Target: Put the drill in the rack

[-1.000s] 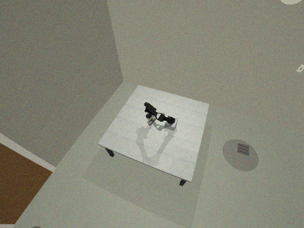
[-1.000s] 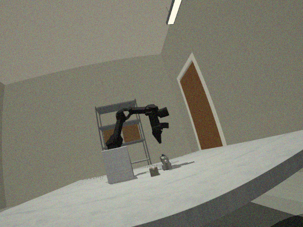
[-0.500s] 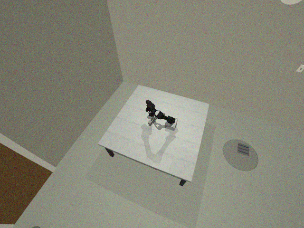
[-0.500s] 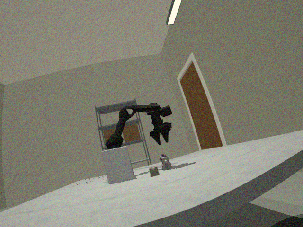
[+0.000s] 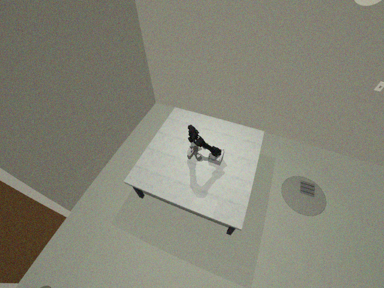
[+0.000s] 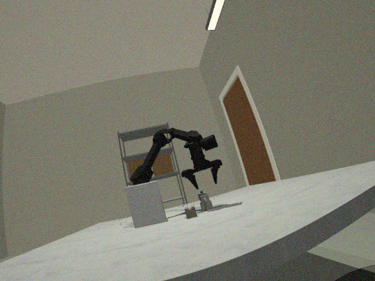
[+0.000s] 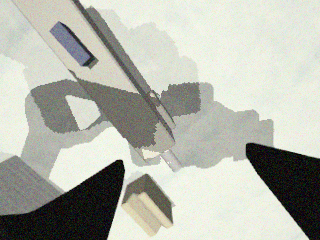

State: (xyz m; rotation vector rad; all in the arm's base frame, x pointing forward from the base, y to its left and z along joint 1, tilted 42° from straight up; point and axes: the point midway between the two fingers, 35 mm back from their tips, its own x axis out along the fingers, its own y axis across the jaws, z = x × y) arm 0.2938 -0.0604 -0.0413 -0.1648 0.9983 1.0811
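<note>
The drill is 2 cm behind my gripper tip, 3 cm to the left of it and 5 cm below it. Round my gripper tip: dark blue key (11 cm to the left, 5 cm below); grey fixture block (1 cm behind, 9 cm to the left, 5 cm below); rack (11 cm behind, 6 cm to the right, 8 cm below).
</note>
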